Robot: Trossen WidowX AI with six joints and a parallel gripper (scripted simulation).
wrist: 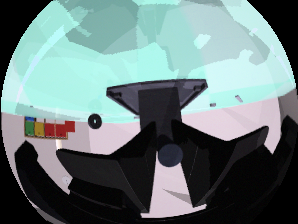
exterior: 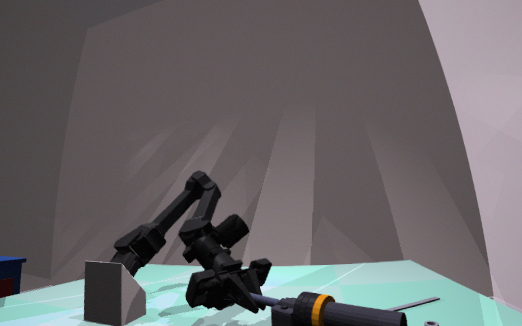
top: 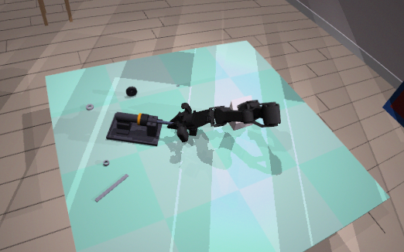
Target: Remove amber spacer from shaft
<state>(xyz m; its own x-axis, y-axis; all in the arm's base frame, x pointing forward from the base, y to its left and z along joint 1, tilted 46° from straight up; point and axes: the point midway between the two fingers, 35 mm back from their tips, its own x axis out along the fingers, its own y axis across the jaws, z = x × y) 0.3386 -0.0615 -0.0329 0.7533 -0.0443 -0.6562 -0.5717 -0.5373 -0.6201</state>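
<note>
Now: the shaft 4 cm ahead of my gripper tip, 3 cm to the right of it and 2 cm above it. From my gripper tip the other things lie so: grey bar 32 cm ahead, 15 cm to the left, 6 cm below; then amber spacer 10 cm ahead, 7 cm to the right, 2 cm above.
</note>
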